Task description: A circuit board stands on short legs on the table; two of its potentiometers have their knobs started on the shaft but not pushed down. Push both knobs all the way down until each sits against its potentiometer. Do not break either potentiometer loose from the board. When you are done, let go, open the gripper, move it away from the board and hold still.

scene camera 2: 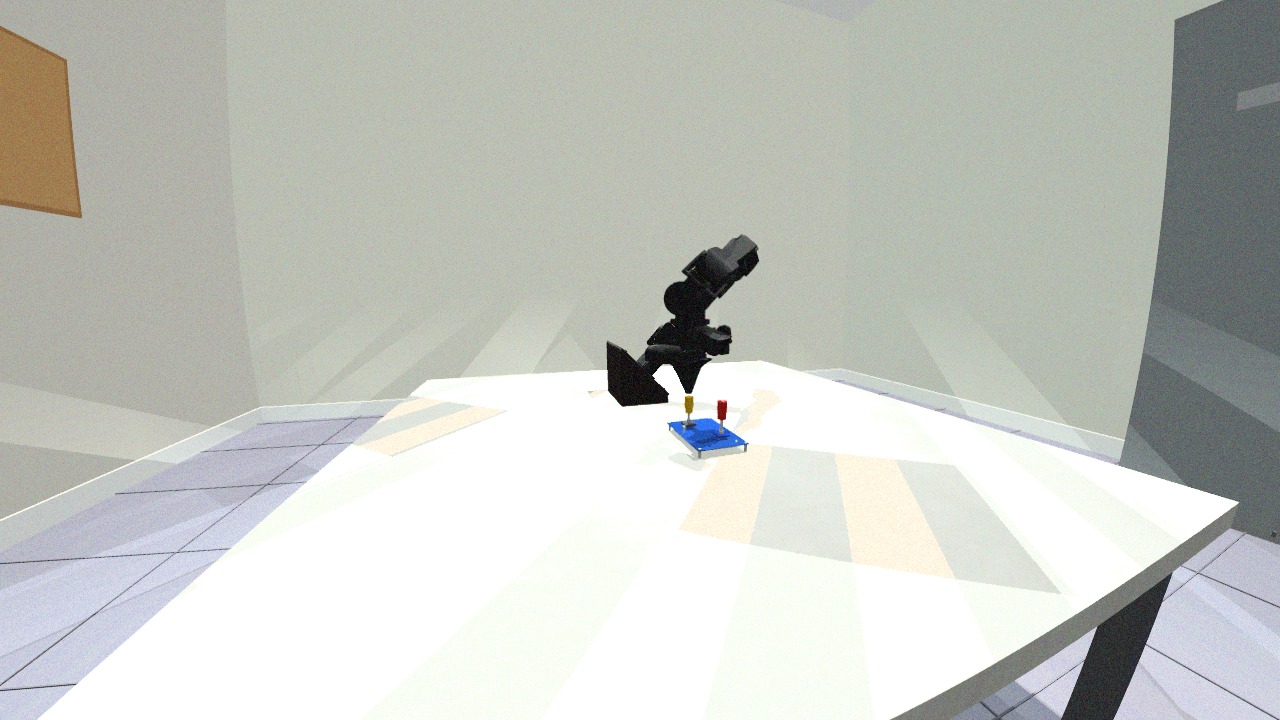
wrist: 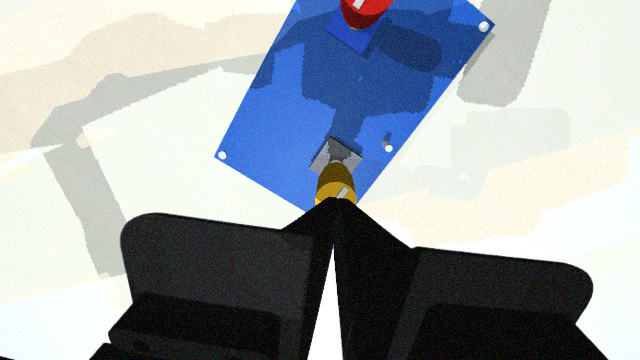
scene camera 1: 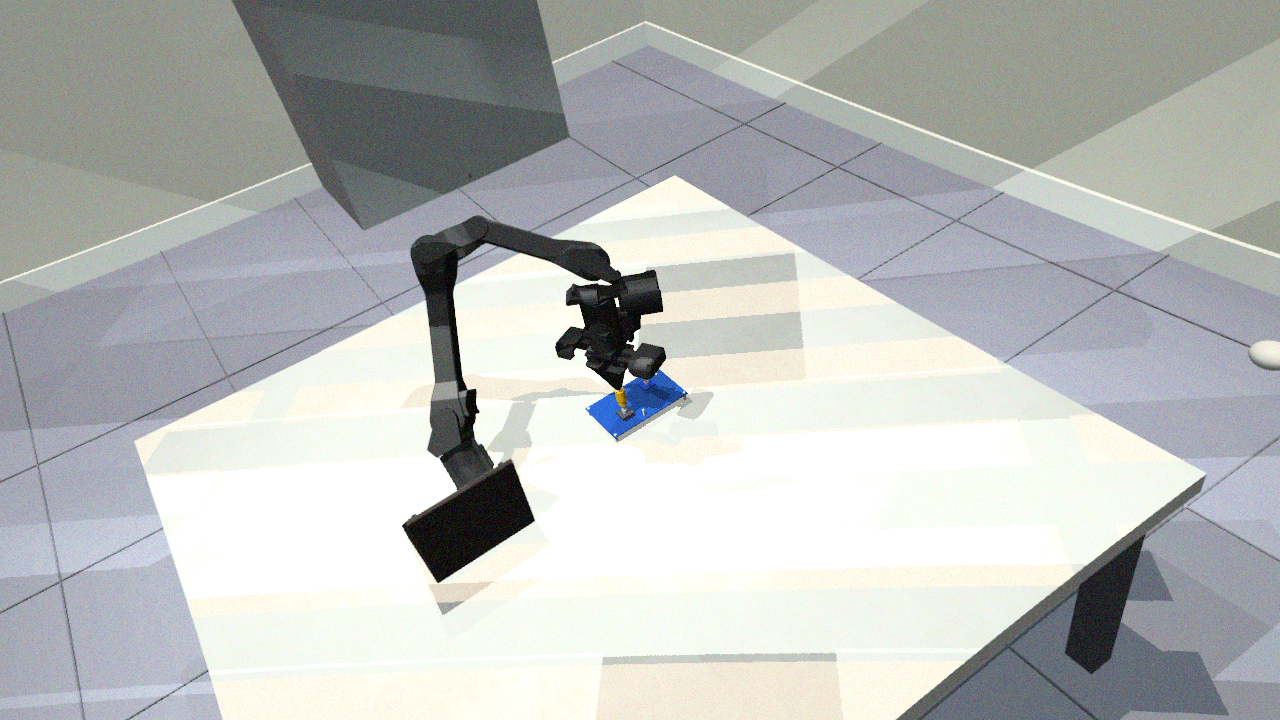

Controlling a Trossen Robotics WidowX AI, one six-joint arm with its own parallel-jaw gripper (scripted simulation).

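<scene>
Shut and holding nothing, the gripper (scene camera 1: 618, 388) can also be seen in the other views: scene camera 2 has the gripper at (scene camera 2: 688, 393), and the wrist view has it at (wrist: 336, 208).
</scene>
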